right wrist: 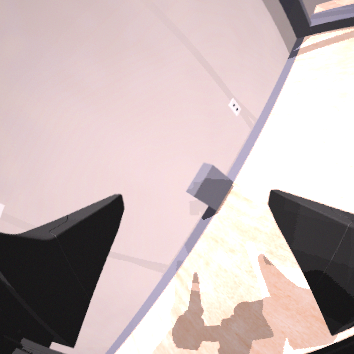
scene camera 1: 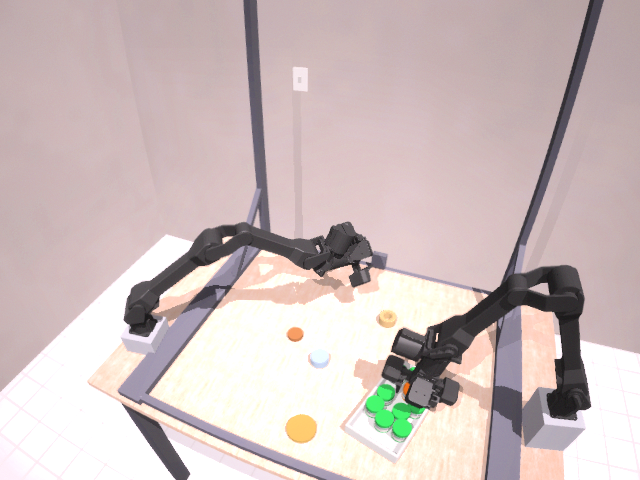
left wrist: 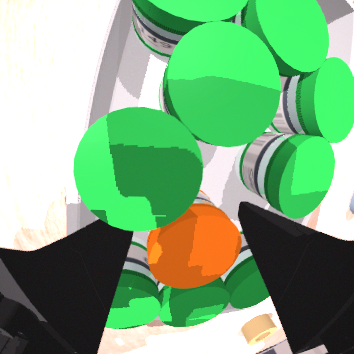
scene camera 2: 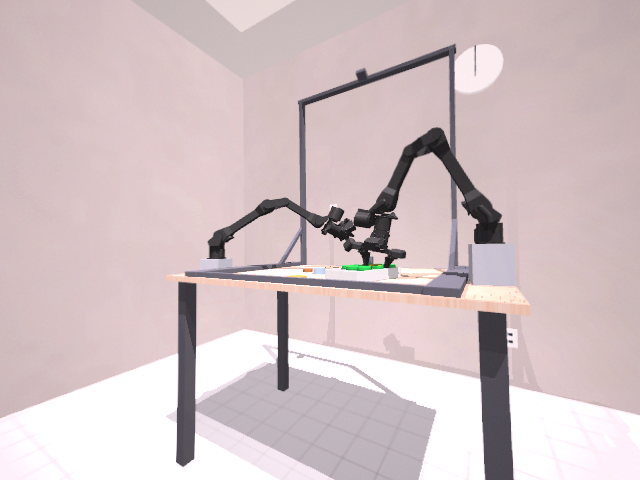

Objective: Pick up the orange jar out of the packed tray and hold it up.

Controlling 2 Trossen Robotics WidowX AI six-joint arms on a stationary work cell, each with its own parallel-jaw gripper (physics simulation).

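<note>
The orange jar stands in the white tray, packed among several green-lidded jars. Green jars touch or nearly touch it in the left wrist view. My left gripper is open, pointing down low over the tray, with one finger on either side of the orange lid and nothing gripped. Its body hides much of the orange jar in scene camera 1. My right gripper is open and empty, raised above the table's far side, away from the tray.
A light blue round piece, a small orange-red disc and a large amber disc lie left of the tray in scene camera 1. A tan ring lies beyond the tray. Dark frame rails border the table.
</note>
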